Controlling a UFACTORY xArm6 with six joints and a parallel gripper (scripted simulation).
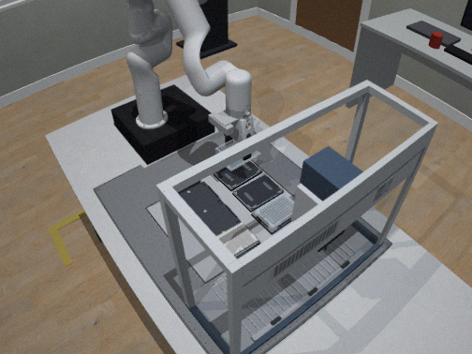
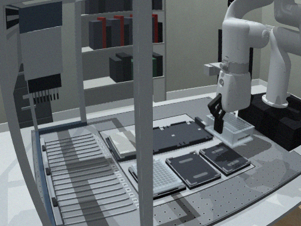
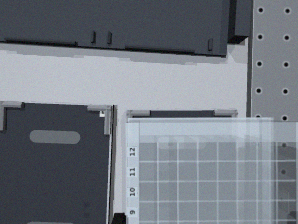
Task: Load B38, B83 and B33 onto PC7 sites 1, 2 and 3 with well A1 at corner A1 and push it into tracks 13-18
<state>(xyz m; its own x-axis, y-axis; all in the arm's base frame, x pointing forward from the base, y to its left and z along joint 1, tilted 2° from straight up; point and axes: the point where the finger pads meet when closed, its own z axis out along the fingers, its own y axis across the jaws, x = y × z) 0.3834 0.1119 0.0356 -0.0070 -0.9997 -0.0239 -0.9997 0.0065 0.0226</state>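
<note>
The dark plate carrier PC7 lies 110 mm ahead of my hand, 200 mm to the right of it and 100 mm below it. The rest, counted from my hand: instrument frame post (320 mm ahead, 140 mm to the left, 130 mm above); white A1 mark (70 mm ahead, 70 mm to the right, 110 mm below).
</note>
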